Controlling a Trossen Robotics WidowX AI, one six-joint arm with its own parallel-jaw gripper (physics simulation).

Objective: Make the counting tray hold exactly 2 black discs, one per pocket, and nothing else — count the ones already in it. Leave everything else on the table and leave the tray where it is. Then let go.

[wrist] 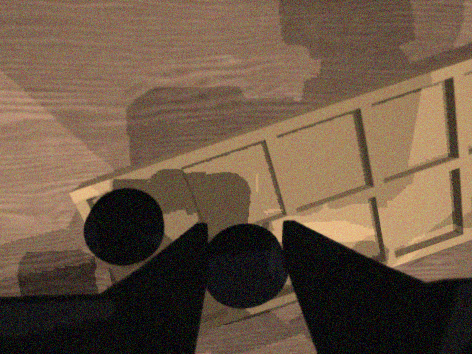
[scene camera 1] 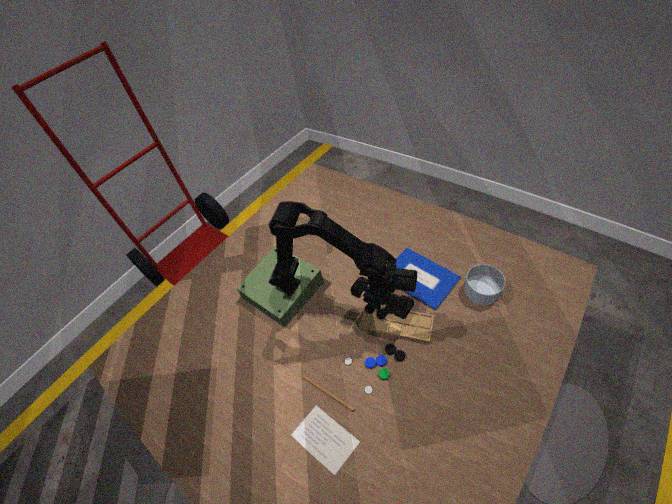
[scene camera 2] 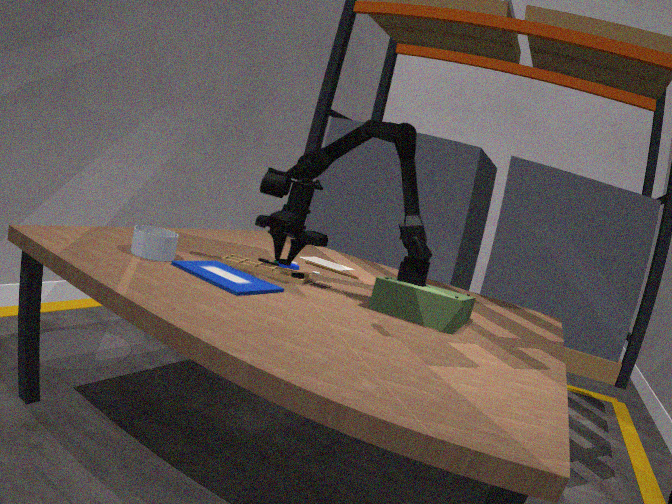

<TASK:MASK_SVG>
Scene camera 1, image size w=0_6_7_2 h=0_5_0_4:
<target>my gripper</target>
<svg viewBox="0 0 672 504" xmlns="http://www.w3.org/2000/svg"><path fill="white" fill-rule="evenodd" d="M352 285L350 290L353 296L361 298L361 294L365 291L363 301L377 310L381 308L381 305L386 304L383 311L387 315L394 314L399 318L405 319L414 306L413 299L405 295L391 294L395 291L395 289L391 288L391 285L388 285L384 290L376 291L368 286L369 281L364 277L359 277Z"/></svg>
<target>tan counting tray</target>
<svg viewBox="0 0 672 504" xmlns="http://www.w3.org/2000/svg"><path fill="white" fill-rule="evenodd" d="M364 309L359 329L425 343L430 342L434 315L410 311L405 319L399 318L394 314L388 314L386 318L378 319L376 316L377 309L371 314L367 313Z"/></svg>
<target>bowl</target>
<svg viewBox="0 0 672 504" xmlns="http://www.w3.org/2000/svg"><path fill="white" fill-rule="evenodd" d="M476 265L467 273L464 285L465 294L476 304L491 305L498 301L505 286L504 275L491 265Z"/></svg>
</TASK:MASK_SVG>
